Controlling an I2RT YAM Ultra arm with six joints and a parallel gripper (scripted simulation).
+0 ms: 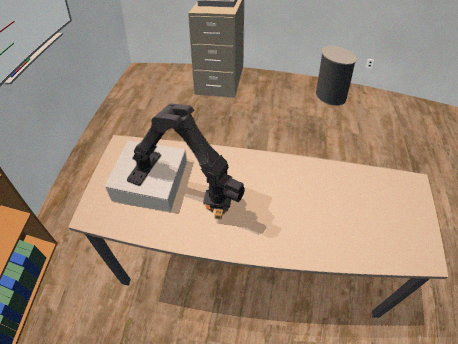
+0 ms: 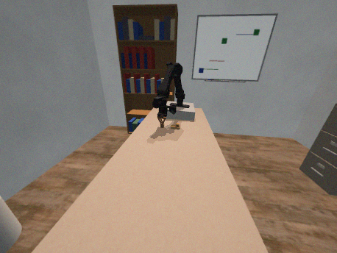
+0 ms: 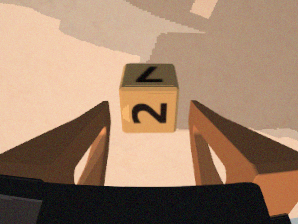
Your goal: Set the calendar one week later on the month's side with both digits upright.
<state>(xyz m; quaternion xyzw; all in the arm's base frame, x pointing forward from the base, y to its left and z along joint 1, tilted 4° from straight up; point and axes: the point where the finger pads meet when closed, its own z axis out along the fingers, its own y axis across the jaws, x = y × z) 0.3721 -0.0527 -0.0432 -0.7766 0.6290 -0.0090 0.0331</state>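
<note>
The wooden digit cube is 120 mm to the left of my hand, 30 mm behind it and 10 mm below it. Round my hand: calendar tray 100 mm to the left, 30 mm below, 20 mm behind.
</note>
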